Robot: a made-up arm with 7 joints. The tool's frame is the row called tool.
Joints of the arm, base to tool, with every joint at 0 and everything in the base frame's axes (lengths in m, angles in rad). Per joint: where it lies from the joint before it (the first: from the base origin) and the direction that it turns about. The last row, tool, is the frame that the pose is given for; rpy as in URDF.
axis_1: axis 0 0 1 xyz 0 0 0.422
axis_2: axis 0 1 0 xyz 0 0 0
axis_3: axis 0 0 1 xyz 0 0 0.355
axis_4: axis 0 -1 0 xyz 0.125 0 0
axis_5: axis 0 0 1 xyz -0.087 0 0.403
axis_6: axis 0 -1 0 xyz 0 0 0
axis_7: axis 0 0 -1 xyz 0.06 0 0
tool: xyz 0 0 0 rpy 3.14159 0 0
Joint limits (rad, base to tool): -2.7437..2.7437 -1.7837..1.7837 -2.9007..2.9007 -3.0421..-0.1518 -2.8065..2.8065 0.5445..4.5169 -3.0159..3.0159
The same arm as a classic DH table. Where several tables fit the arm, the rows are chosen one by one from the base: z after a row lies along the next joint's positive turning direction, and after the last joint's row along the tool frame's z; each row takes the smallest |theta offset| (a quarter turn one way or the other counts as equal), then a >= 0, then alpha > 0; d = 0 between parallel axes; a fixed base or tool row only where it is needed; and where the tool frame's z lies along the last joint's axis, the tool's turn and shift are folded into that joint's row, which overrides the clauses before.
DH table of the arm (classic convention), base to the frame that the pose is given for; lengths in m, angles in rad. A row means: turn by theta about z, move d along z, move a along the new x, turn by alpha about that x. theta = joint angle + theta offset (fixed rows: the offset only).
axis_1: a 0; alpha -1.5708; d 0.422; theta offset 0
axis_2: a 0; alpha 1.5708; d 0; theta offset 0
axis_3: a 0.125; alpha 1.5708; d 0.355; theta offset 0
axis_4: a -0.087; alpha -1.5708; d 0; theta offset 0
axis_5: a 0; alpha 1.5708; d 0.403; theta offset 0
axis_6: a 0.06; alpha 1.5708; d 0; theta offset 0
axis_7: a 0; alpha 0; d 0; theta offset 0
Joint limits (rad, base to tool): -2.7437..2.7437 -1.7837..1.7837 -2.9007..2.9007 -3.0421..-0.1518 -2.8065..2.8065 0.5445..4.5169 -3.0159..3.0159

